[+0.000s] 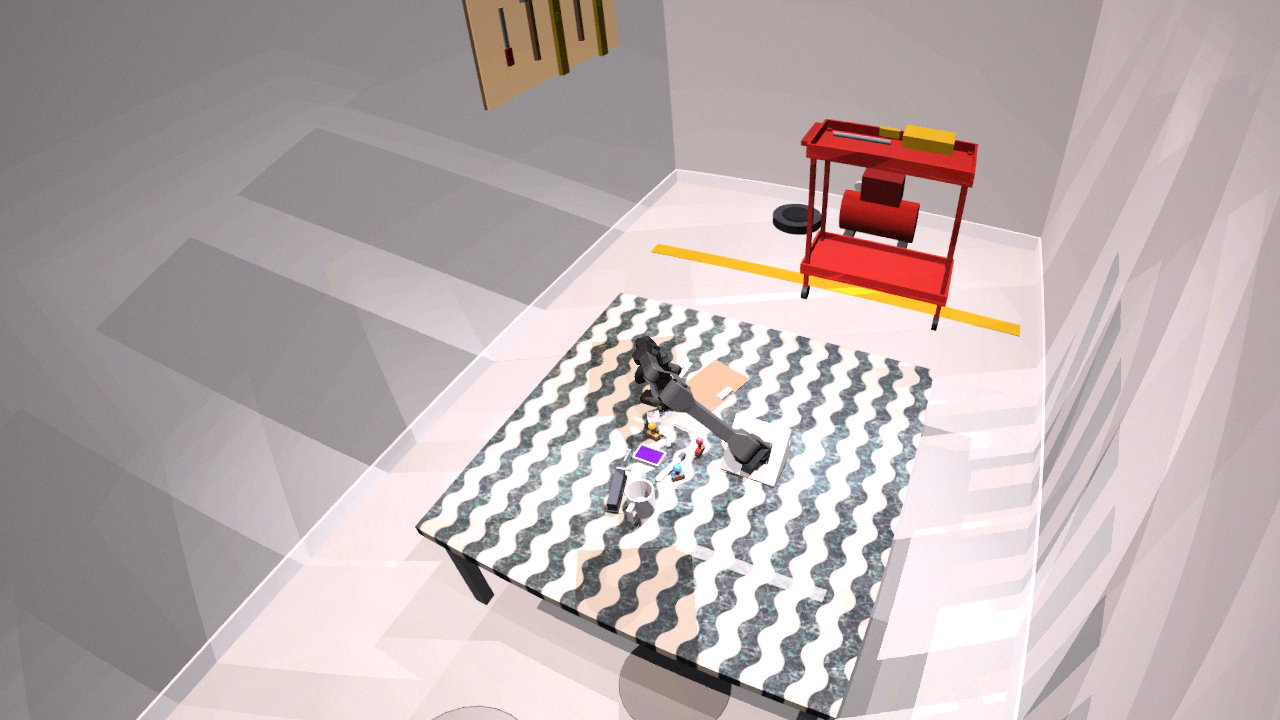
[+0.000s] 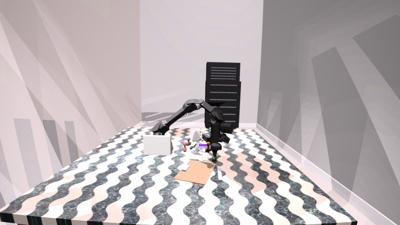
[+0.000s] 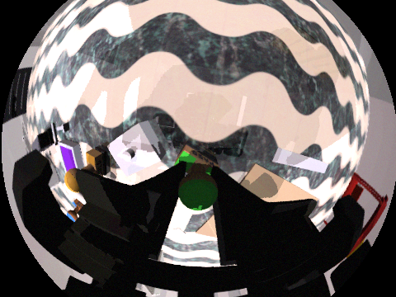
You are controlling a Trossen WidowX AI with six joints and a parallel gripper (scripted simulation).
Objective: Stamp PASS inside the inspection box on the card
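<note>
The ink pad is 50 mm behind my gripper tip, 220 mm to the left of it and 20 mm below it. Round my gripper tip: yellow stamp (30 mm behind, 140 mm to the left); pink stamp (190 mm behind, 140 mm to the left); green stamp (right at my gripper tip).
</note>
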